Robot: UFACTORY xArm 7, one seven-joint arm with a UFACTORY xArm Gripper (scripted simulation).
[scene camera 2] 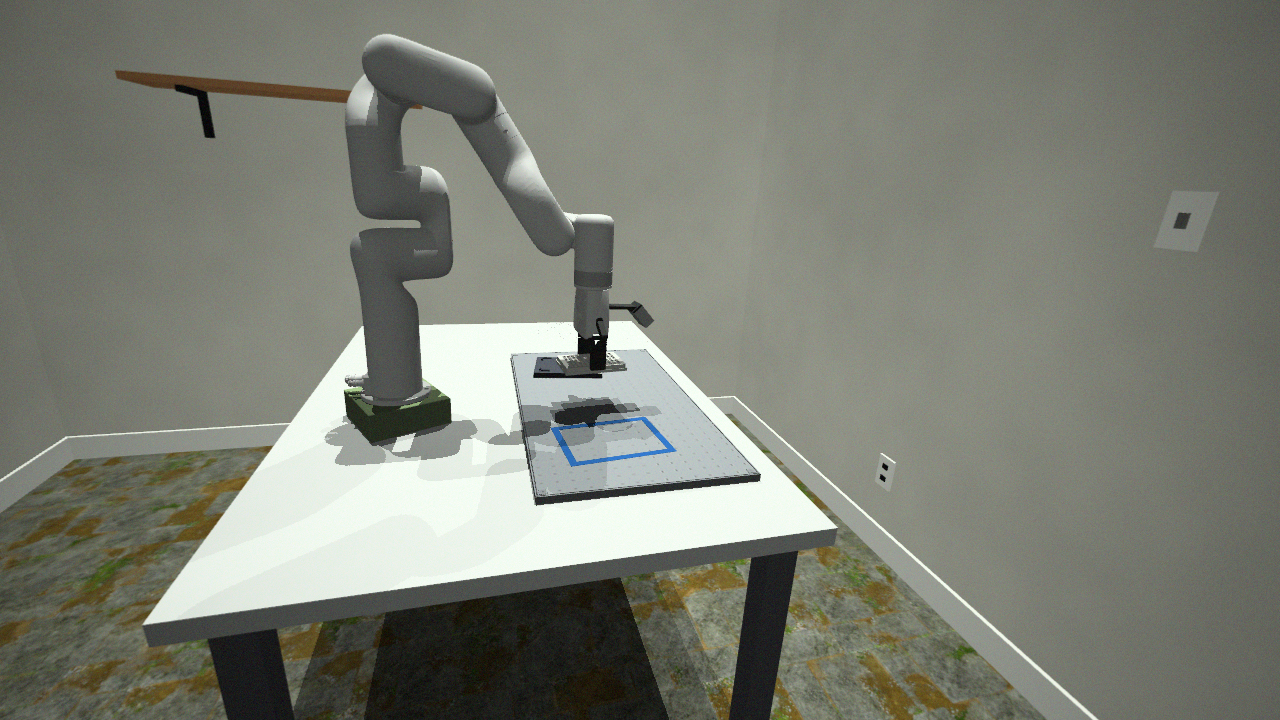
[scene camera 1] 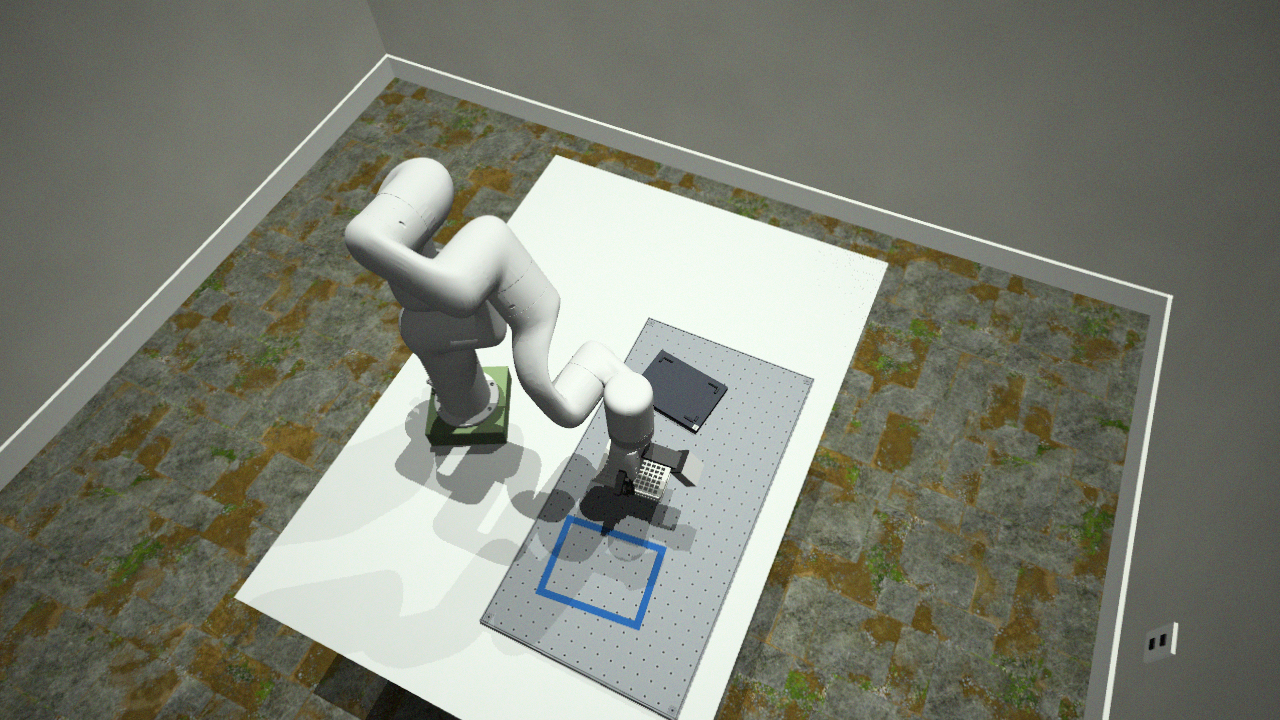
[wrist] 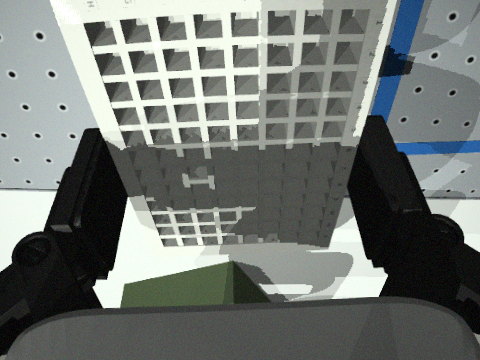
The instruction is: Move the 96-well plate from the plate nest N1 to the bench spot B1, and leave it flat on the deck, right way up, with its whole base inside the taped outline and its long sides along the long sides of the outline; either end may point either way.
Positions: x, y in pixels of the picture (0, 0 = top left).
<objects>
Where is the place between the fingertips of my gripper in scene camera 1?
634, 469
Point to a dark plate nest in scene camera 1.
679, 389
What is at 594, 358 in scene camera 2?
My gripper.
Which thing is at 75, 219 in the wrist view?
My gripper.
</objects>
